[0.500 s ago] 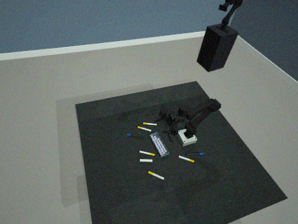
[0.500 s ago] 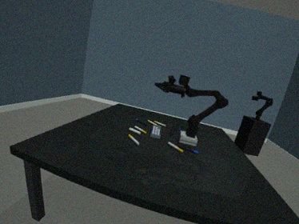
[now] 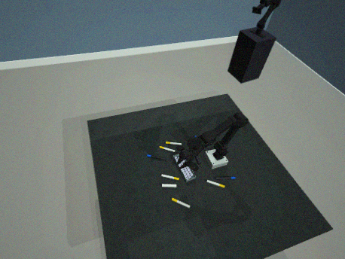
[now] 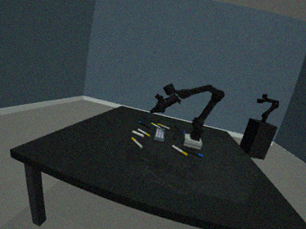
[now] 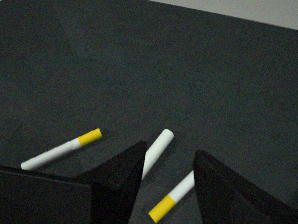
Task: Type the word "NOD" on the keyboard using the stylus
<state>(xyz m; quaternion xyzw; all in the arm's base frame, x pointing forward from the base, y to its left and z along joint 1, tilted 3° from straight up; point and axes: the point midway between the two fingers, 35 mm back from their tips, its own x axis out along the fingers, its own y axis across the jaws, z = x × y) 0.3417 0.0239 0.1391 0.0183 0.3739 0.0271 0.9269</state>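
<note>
Right now the blue stylus is 31 cm behind my gripper tip, 20 cm to the right of it and 17 cm below it. Also, from my gripper tip: thin white tip: 30 cm behind, 17 cm to the right, 17 cm below.
</note>
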